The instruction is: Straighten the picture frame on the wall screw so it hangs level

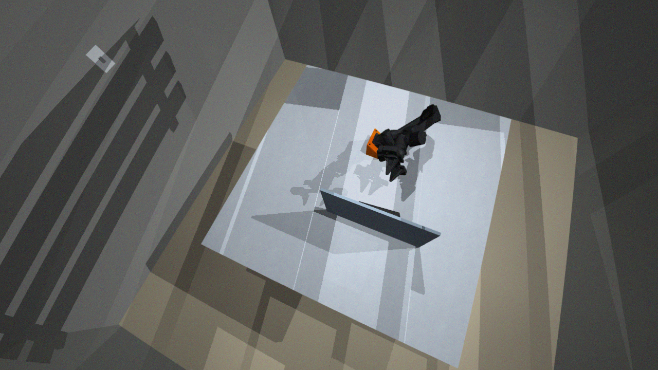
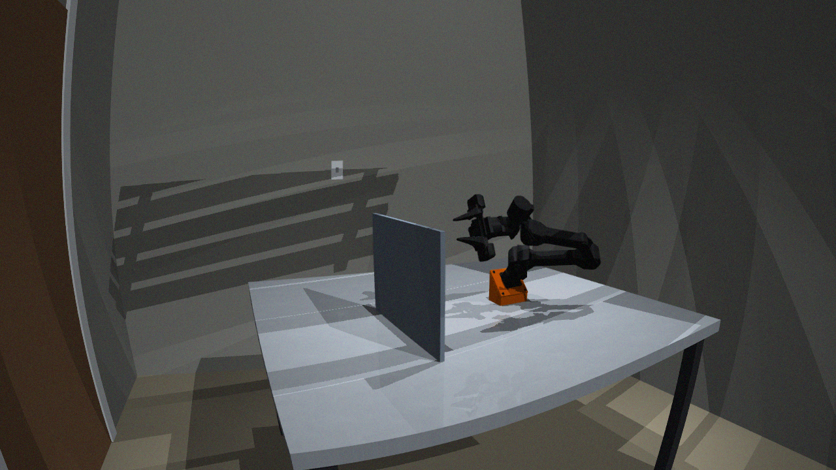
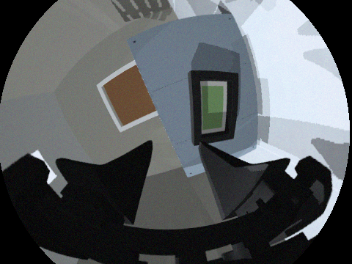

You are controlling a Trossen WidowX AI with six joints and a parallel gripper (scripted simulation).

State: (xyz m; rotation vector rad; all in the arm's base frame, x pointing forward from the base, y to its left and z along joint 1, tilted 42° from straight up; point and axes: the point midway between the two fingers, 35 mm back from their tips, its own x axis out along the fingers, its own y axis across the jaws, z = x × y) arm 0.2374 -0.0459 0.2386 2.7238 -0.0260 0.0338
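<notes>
Right now my gripper tip is 14 cm short of the picture frame, 11 cm above it and 2 cm to the right of it. Round my gripper tip: grey wall panel: 15 cm ahead, 12 cm below, 1 cm to the left.
</notes>
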